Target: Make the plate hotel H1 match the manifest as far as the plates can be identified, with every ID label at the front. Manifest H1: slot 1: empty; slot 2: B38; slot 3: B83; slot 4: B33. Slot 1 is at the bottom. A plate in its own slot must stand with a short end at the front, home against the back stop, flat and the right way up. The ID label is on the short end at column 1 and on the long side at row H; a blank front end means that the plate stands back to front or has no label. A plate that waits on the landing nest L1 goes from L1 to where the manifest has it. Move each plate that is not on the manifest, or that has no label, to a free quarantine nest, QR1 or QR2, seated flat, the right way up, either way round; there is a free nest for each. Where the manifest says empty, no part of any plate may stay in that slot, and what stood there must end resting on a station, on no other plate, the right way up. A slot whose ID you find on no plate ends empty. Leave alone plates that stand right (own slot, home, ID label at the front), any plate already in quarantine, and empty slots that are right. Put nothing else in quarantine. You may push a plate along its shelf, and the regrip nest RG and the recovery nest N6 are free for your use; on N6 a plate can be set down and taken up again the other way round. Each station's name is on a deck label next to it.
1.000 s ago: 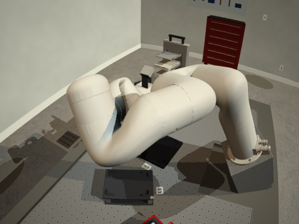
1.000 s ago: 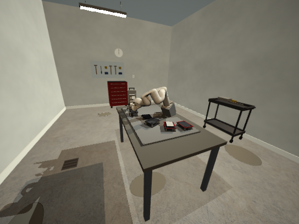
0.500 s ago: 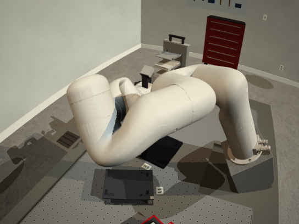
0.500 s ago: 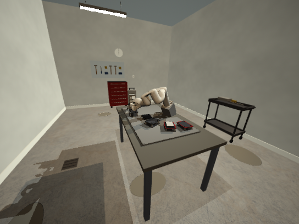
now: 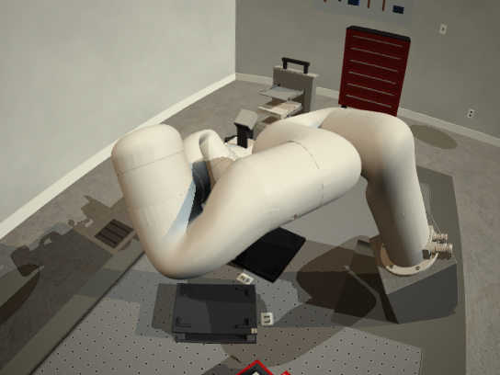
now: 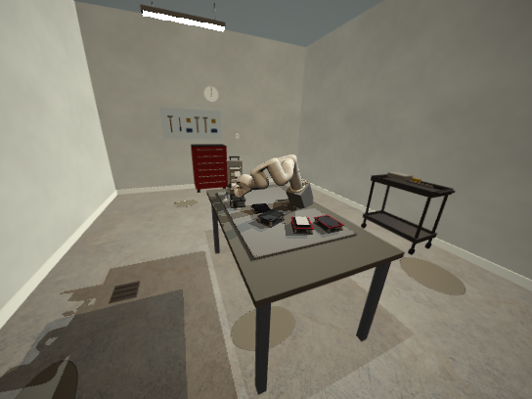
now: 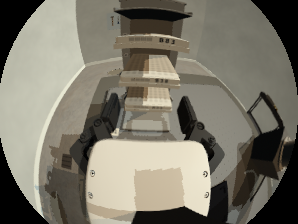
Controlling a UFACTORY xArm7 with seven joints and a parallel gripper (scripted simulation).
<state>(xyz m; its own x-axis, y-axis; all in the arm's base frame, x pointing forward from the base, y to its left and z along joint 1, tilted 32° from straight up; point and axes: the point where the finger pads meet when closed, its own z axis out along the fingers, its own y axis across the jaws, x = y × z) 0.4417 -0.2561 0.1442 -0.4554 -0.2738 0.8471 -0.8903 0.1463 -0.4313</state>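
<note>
Right now the regrip nest RG is 100 mm to the left of my hand and 100 mm below it. Also, from my hand: plate hotel H1: 170 mm to the right, 10 mm above; black nest N6: 230 mm to the left, 180 mm behind, 150 mm below; deck label: 400 mm to the left, 290 mm behind, 150 mm below.
</note>
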